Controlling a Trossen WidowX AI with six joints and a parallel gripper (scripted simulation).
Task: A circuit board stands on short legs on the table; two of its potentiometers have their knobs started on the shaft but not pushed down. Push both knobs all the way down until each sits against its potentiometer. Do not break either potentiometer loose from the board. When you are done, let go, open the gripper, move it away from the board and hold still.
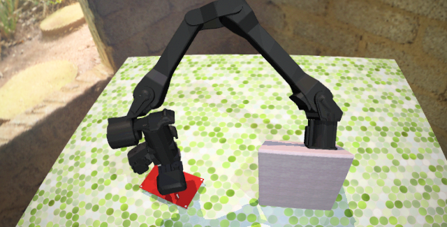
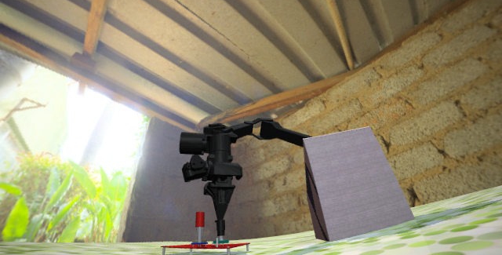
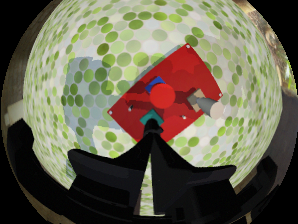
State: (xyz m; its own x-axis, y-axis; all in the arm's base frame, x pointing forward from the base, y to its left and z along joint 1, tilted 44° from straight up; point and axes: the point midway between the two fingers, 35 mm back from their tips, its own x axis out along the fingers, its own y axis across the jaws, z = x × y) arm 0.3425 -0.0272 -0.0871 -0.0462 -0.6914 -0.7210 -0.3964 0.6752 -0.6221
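The black knob lies 10 mm below my gripper tip.
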